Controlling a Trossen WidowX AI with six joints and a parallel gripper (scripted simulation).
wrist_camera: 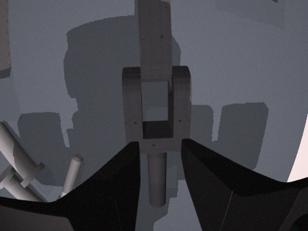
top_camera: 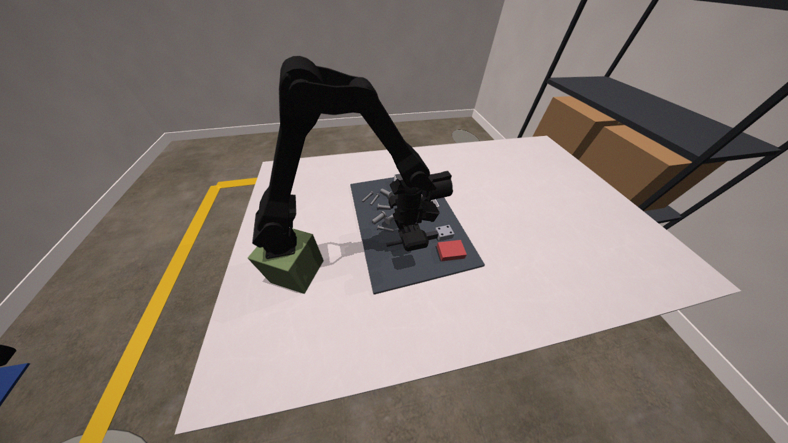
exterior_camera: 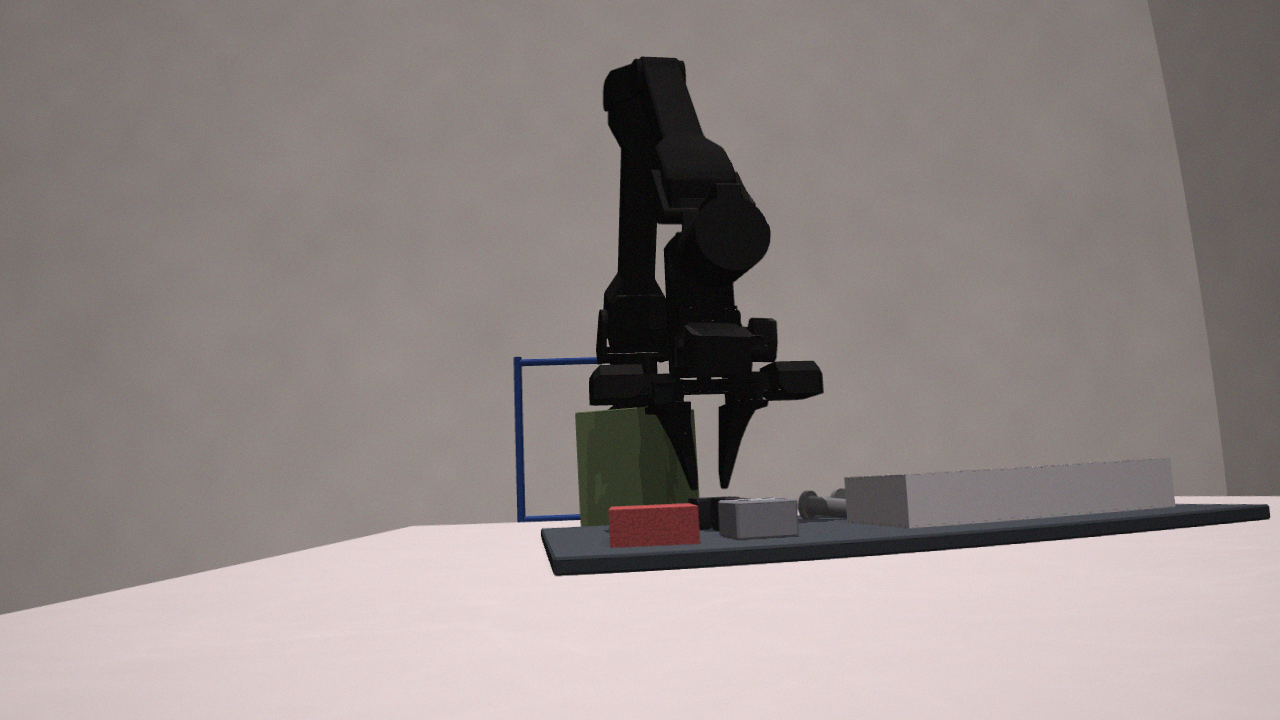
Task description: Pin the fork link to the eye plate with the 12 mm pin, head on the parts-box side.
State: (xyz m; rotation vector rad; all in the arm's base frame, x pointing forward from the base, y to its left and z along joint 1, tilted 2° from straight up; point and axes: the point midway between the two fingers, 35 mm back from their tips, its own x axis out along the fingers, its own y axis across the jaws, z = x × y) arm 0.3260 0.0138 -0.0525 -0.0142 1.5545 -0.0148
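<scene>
The fork link is 50 mm below my hand. The rest, counted from my hand: grey mount 130 mm ahead, 50 mm below; dark mat 40 mm ahead, 100 mm to the left, 70 mm below; eye plate 60 mm ahead, 50 mm below.
</scene>
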